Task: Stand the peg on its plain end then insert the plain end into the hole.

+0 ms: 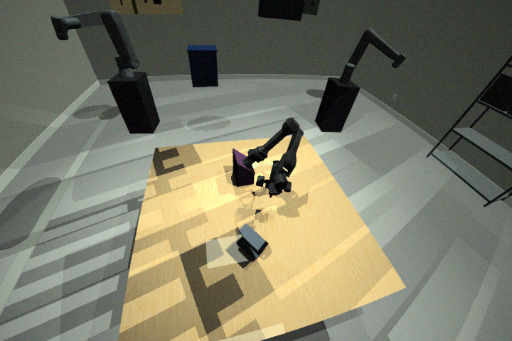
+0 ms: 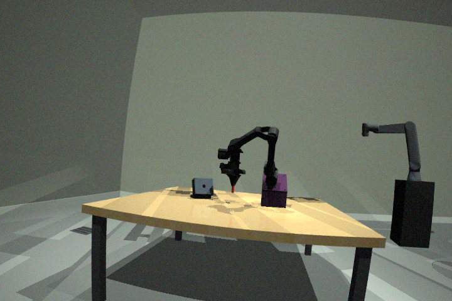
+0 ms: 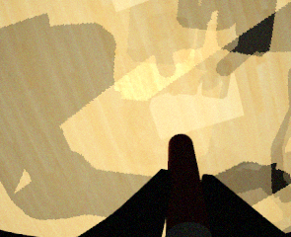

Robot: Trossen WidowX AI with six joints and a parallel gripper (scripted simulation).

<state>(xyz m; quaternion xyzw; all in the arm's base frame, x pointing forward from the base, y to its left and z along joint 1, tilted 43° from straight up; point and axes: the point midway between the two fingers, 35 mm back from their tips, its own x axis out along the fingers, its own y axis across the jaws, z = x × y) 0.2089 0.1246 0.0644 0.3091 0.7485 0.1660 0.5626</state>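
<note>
The grey sloped panel lies 240 mm ahead of my gripper tip, 120 mm to the right of it and 40 mm below it. Also, from my gripper tip: red peg: 20 mm above.
</note>
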